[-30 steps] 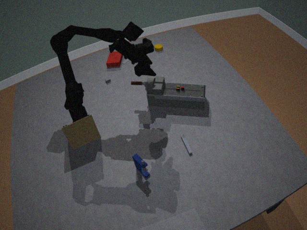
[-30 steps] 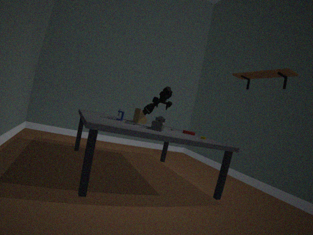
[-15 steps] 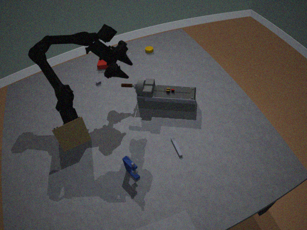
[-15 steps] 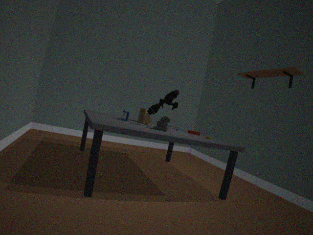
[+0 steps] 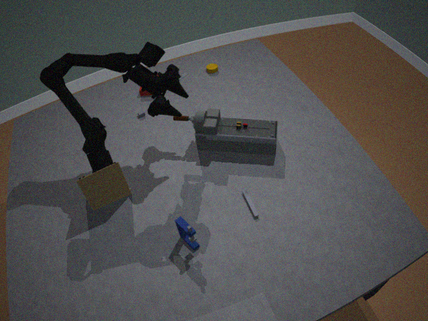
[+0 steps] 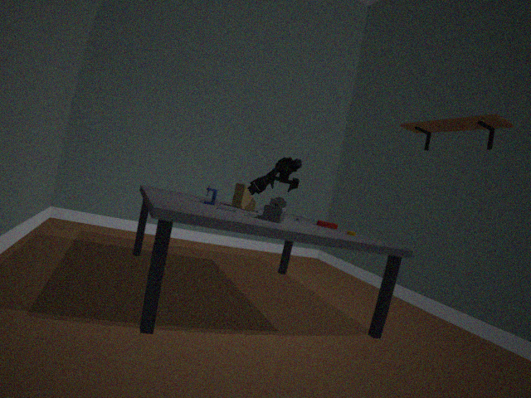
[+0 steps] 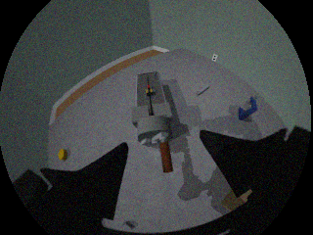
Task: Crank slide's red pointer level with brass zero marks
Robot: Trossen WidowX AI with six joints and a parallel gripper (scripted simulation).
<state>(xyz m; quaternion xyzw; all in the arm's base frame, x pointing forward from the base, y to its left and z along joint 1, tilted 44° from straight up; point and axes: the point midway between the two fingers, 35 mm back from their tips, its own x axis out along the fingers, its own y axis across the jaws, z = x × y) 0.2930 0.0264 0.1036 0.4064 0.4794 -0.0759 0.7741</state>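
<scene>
The brown crank handle lies 50 mm below my gripper tip, 20 mm behind it and 10 mm to the left of it. Also, from my gripper tip: grey bar: 310 mm to the right, 160 mm below, 80 mm ahead; then red pointer: 170 mm ahead, 80 mm to the right, 80 mm below; then small grey block: 230 mm to the left, 160 mm below, 130 mm behind.
</scene>
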